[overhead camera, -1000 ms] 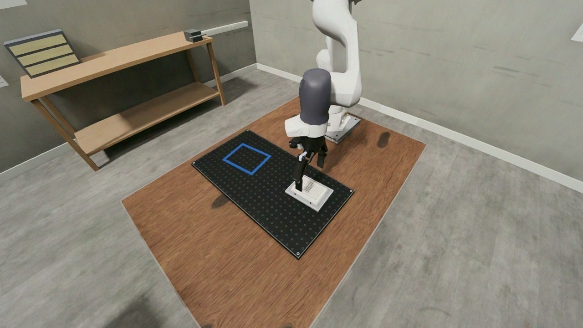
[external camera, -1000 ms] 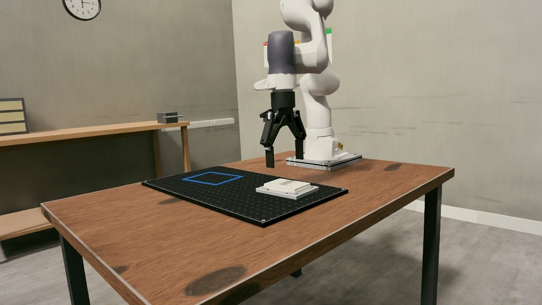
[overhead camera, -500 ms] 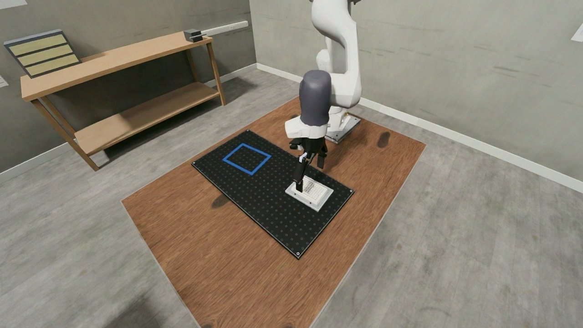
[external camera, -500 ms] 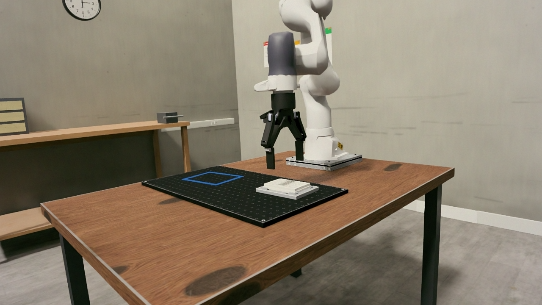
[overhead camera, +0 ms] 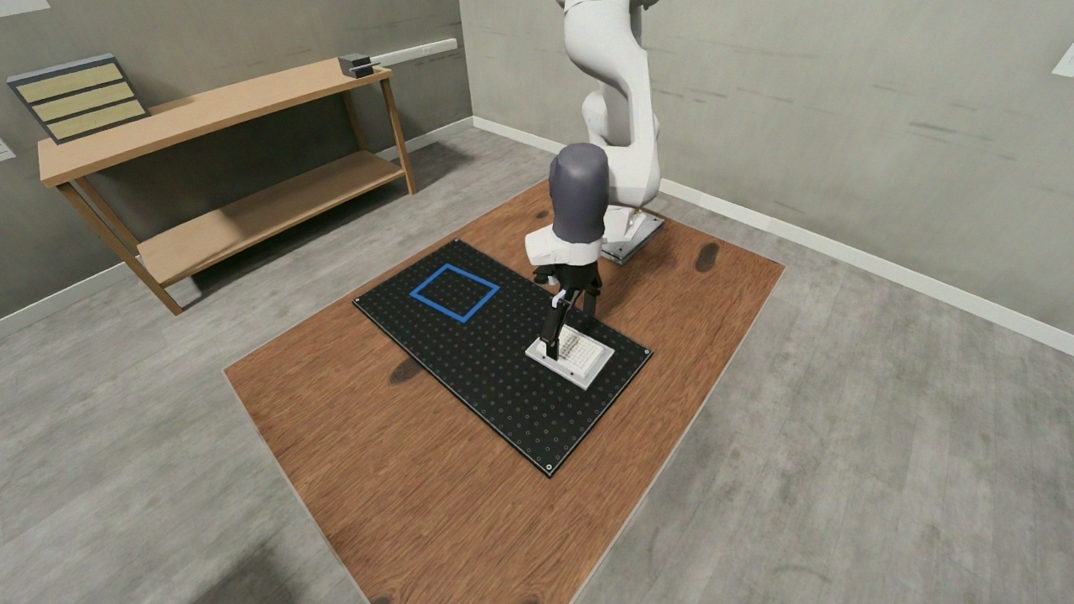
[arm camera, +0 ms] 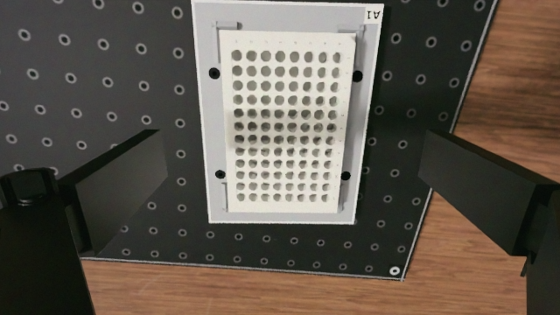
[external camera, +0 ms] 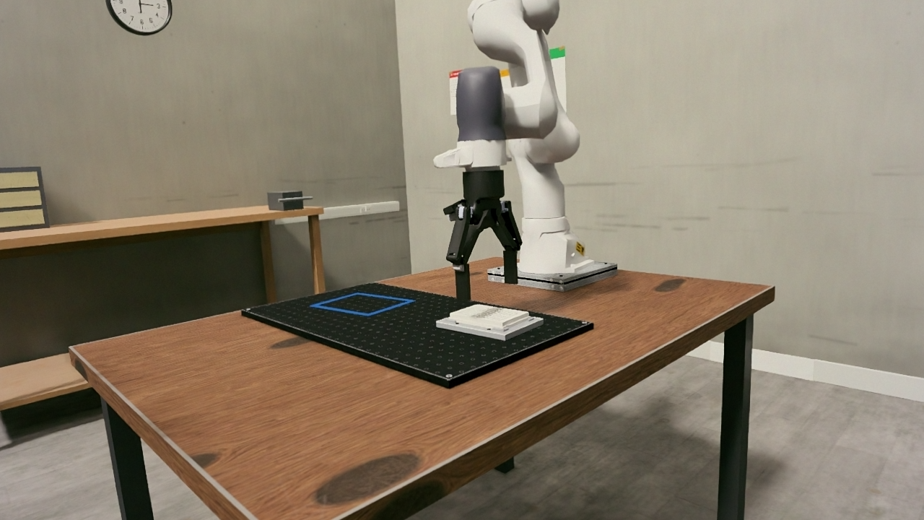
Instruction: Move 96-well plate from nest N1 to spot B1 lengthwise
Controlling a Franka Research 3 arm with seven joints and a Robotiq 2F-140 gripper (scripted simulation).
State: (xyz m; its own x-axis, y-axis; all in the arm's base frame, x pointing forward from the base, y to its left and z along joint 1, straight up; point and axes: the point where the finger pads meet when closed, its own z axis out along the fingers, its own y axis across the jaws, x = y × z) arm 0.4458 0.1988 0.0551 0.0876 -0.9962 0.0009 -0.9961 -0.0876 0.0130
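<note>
My gripper is now 6 cm above the white 96-well plate. Also, from my hand: grey plate nest (7 cm below).
</note>
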